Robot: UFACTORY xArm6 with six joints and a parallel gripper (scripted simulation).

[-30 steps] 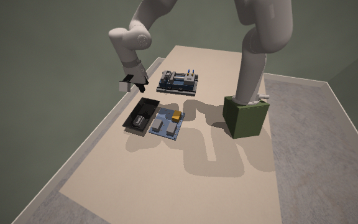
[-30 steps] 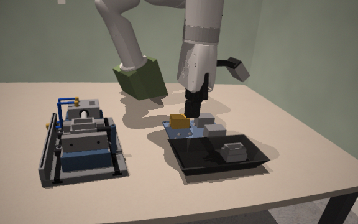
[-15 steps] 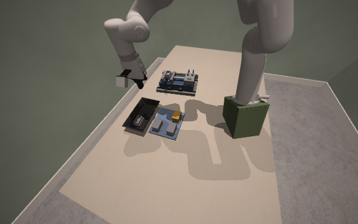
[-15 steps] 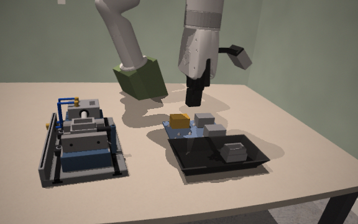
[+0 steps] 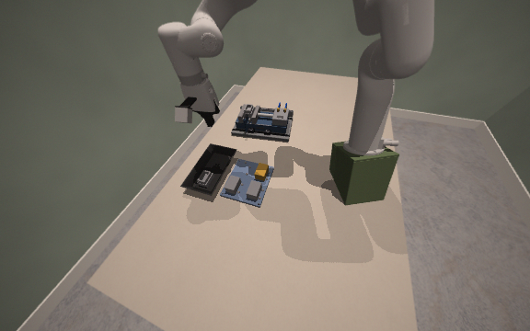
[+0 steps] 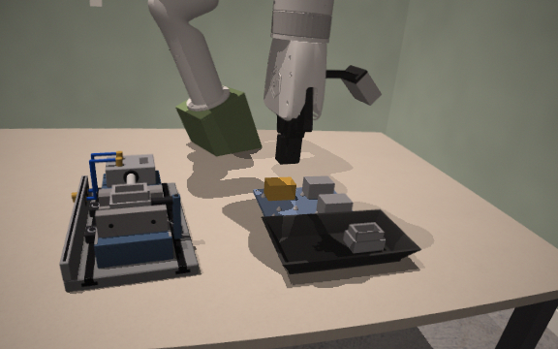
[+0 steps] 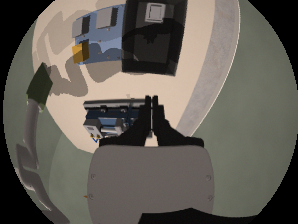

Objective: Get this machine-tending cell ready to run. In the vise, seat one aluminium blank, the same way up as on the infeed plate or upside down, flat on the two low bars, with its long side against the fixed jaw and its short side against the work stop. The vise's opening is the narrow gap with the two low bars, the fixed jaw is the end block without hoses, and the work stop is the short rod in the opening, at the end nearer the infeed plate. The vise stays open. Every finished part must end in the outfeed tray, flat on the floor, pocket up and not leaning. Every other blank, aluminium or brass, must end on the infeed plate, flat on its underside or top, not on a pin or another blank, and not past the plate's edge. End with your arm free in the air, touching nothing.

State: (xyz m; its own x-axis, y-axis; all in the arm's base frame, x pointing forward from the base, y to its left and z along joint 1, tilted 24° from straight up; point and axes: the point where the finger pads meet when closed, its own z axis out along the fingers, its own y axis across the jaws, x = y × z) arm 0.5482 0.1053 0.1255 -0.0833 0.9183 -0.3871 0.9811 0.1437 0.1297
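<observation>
Right now the vise is 23 cm to the right of my hand, 16 cm below it and 13 cm behind it. The rest, counted from my hand: brass blank 22 cm behind, 17 cm below, 7 cm to the left.
</observation>
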